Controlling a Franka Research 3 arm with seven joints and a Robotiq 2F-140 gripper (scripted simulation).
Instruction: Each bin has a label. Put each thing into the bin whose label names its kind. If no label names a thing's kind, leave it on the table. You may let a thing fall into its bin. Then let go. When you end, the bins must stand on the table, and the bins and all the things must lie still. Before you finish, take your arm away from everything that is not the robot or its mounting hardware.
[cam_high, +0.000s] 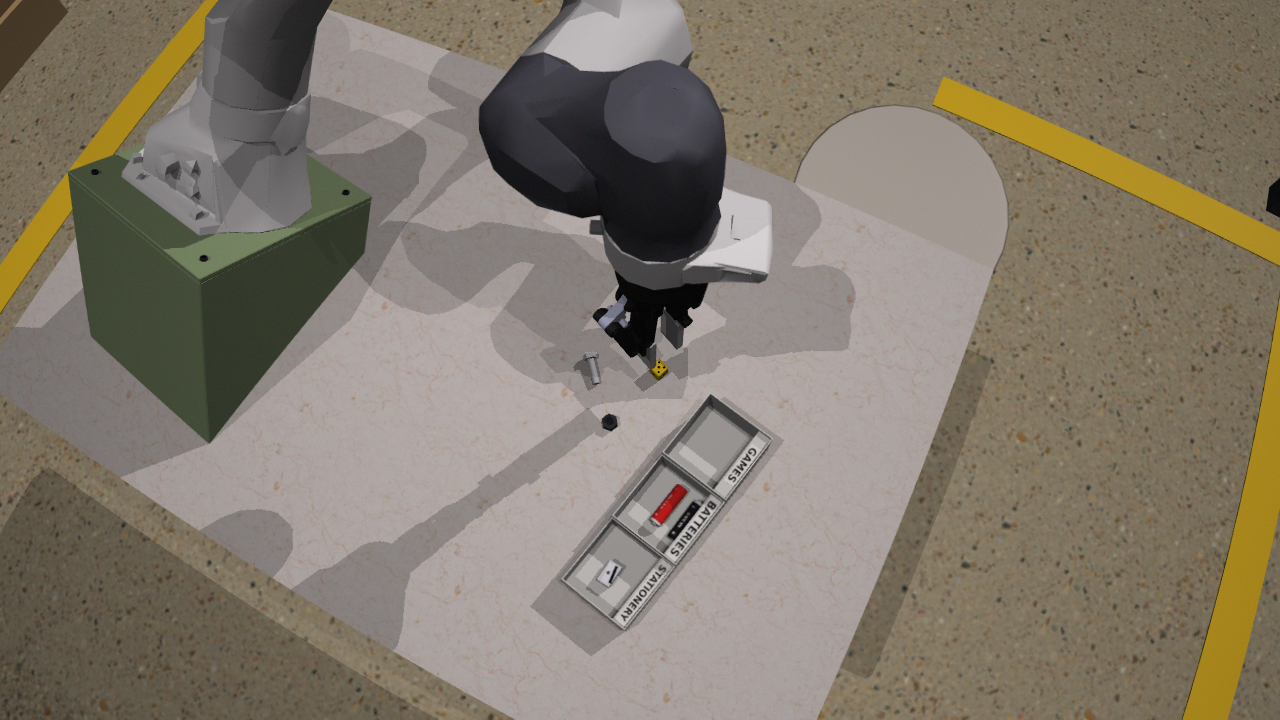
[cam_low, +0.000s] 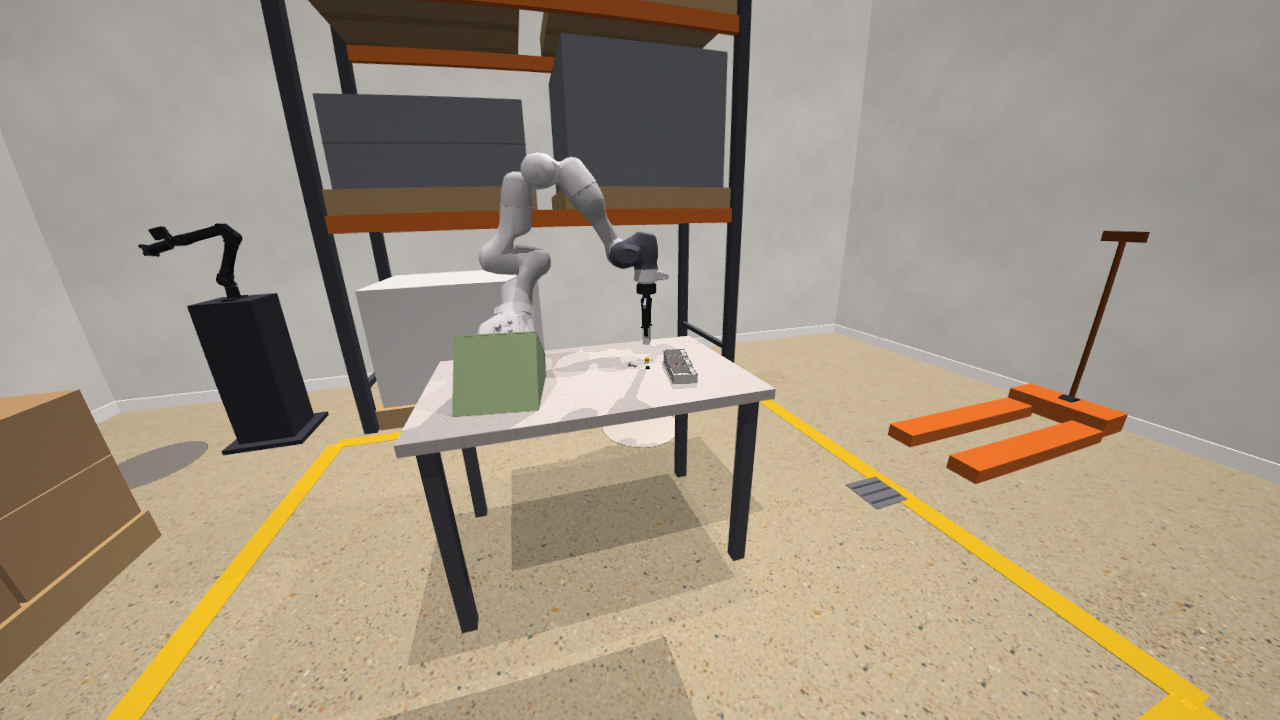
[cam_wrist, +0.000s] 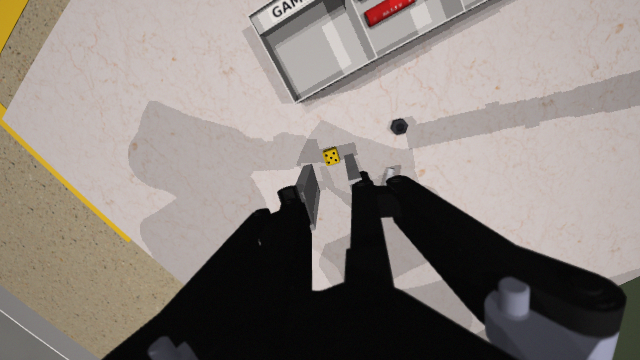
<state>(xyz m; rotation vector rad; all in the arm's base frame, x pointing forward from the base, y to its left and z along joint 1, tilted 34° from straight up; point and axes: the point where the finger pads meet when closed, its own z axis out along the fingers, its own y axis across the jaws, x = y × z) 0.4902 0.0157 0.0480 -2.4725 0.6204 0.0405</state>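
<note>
The yellow die lies 100 mm below my hand. Also, from my hand: black nut: 110 mm below, 80 mm to the right, 30 mm behind; then silver bolt: 100 mm below, 70 mm behind, 20 mm to the right; then red battery: 140 mm to the right, 100 mm below, 70 mm ahead.
</note>
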